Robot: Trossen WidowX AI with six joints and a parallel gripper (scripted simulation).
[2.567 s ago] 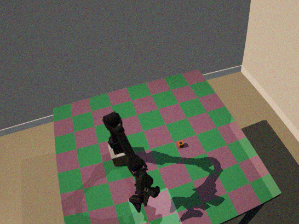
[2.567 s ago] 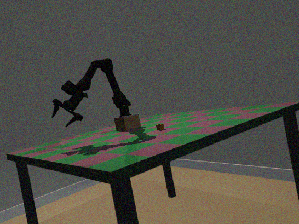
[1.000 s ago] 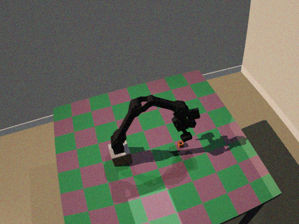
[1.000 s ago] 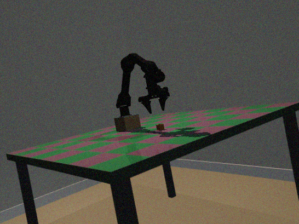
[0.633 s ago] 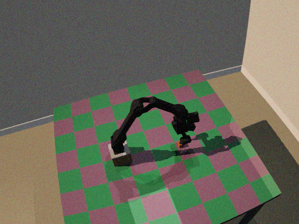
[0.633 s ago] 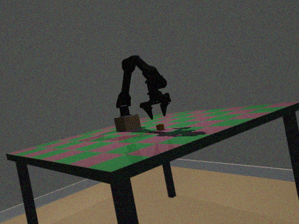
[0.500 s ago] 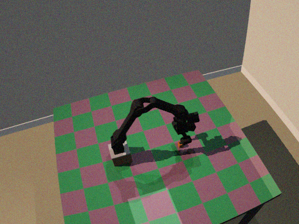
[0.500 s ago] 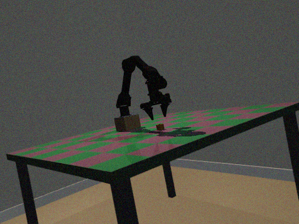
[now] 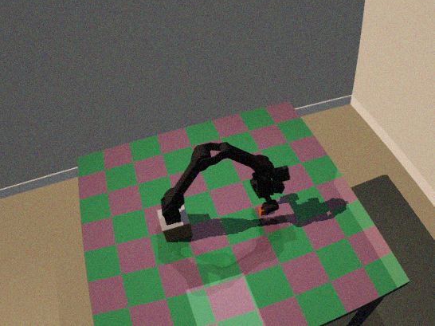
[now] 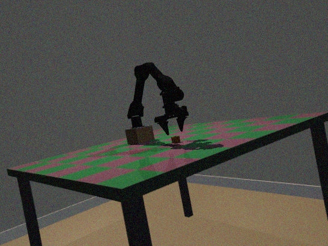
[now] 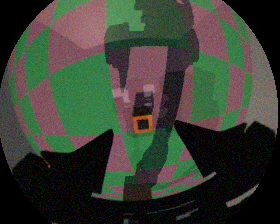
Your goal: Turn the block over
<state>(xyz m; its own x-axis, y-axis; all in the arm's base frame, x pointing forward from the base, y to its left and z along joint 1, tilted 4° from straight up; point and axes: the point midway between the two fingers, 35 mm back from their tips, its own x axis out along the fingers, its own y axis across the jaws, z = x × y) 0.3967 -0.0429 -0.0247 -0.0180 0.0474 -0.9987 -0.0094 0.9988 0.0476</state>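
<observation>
My gripper tip is now 20 mm above the block.
</observation>
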